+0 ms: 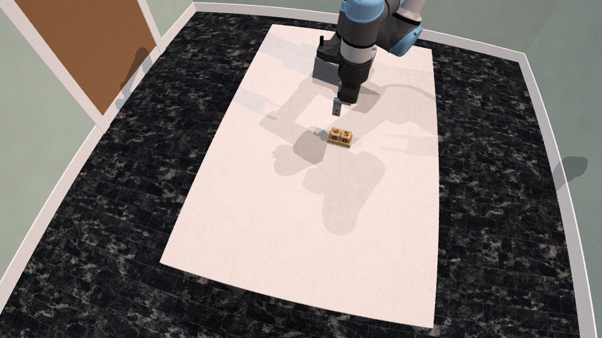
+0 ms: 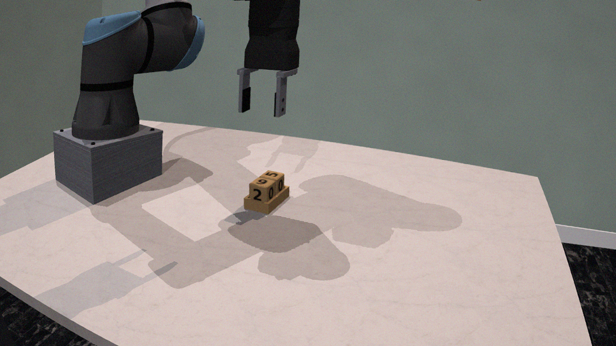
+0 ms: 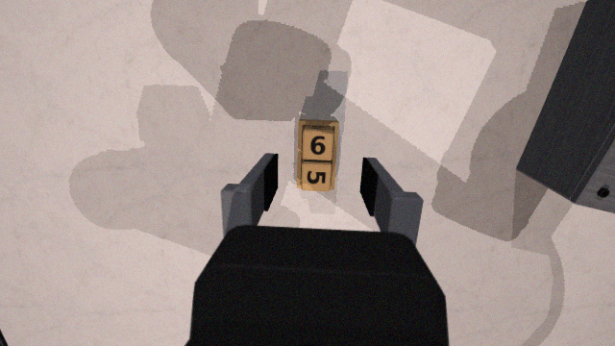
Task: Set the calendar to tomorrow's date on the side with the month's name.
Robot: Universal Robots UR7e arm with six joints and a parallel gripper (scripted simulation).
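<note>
Now: the wooden calendar tray 1 cm ahead of my hand, 2 cm to the left of it and 16 cm below it.
</note>
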